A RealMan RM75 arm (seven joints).
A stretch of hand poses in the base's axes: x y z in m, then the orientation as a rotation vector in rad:
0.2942, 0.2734, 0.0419, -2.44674, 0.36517, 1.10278
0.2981, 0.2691, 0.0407, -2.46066, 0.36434, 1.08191
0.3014, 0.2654, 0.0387, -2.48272, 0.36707, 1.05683
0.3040, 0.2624, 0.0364, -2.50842, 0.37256, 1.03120
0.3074, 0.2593, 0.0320, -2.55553, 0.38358, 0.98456
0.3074, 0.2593, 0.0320, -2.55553, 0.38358, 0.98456
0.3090, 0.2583, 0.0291, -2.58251, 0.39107, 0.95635
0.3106, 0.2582, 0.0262, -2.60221, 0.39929, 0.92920
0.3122, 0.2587, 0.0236, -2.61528, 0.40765, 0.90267
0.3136, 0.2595, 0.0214, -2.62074, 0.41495, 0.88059
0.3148, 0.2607, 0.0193, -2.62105, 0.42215, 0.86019
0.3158, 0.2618, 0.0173, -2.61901, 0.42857, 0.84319
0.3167, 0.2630, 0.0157, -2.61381, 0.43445, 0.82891
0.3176, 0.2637, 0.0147, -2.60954, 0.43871, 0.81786
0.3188, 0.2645, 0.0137, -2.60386, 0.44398, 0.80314
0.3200, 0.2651, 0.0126, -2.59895, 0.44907, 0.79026
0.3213, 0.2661, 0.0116, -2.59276, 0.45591, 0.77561
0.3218, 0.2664, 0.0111, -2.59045, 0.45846, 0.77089
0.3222, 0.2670, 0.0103, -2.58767, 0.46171, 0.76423
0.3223, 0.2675, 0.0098, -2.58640, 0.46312, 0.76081
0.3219, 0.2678, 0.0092, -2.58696, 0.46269, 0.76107
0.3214, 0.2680, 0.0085, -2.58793, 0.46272, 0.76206
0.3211, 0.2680, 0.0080, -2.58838, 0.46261, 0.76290
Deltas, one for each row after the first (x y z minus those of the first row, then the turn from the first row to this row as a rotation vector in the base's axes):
0.0039, -0.0043, -0.0012, -0.00701, -0.01692, 0.00002
0.0072, -0.0080, -0.0032, -0.02163, -0.03744, 0.00015
0.0098, -0.0110, -0.0055, -0.04057, -0.05831, 0.00016
0.0132, -0.0141, -0.0099, -0.07643, -0.09559, 0.00020
0.0132, -0.0141, -0.0099, -0.07643, -0.09559, 0.00020
0.0148, -0.0151, -0.0128, -0.09758, -0.11741, -0.00057
0.0164, -0.0152, -0.0157, -0.11325, -0.13713, -0.00433
0.0180, -0.0147, -0.0183, -0.12365, -0.15536, -0.01067
0.0194, -0.0139, -0.0205, -0.12797, -0.16972, -0.01837
0.0206, -0.0127, -0.0226, -0.12820, -0.18229, -0.02773
0.0216, -0.0116, -0.0246, -0.12669, -0.19241, -0.03675
0.0225, -0.0104, -0.0262, -0.12269, -0.20042, -0.04611
0.0234, -0.0097, -0.0272, -0.11931, -0.20664, -0.05330
0.0246, -0.0089, -0.0282, -0.11472, -0.21503, -0.06265
0.0258, -0.0083, -0.0293, -0.11100, -0.22232, -0.07108
0.0271, -0.0073, -0.0303, -0.10674, -0.23036, -0.08154
0.0276, -0.0070, -0.0308, -0.10526, -0.23285, -0.08525
0.0280, -0.0064, -0.0316, -0.10345, -0.23649, -0.09008
0.0281, -0.0059, -0.0321, -0.10256, -0.23843, -0.09234
0.0277, -0.0056, -0.0327, -0.10289, -0.23840, -0.09177
0.0272, -0.0054, -0.0334, -0.10385, -0.23783, -0.09110
0.0269, -0.0054, -0.0339, -0.10428, -0.23733, -0.09062

